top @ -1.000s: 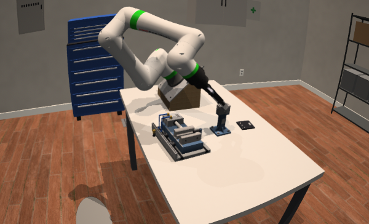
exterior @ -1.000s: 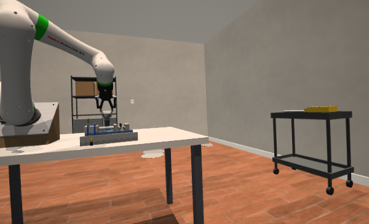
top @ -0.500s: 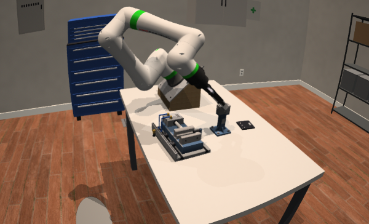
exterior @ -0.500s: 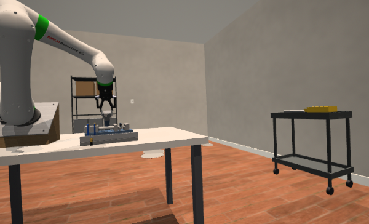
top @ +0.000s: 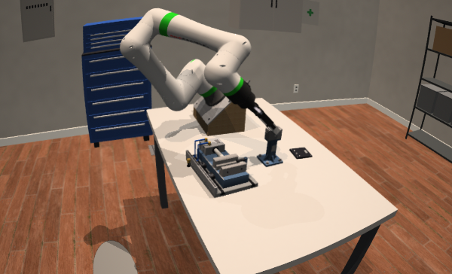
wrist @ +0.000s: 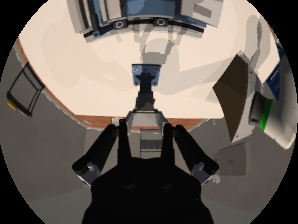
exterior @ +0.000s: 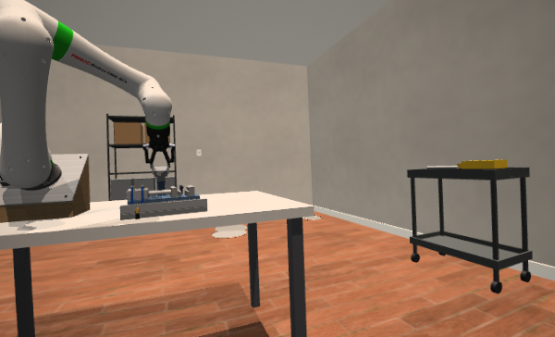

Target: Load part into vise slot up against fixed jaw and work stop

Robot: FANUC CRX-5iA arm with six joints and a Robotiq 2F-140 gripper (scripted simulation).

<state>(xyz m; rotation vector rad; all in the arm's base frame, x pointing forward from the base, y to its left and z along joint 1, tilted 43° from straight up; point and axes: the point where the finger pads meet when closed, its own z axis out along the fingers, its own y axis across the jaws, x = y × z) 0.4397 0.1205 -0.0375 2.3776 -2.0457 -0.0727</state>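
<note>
Right now my hand is 2 cm to the right of the part and 1 cm above it. Also, from my hand: dark infeed plate 20 cm to the left, 17 cm below, 2 cm behind.
</note>
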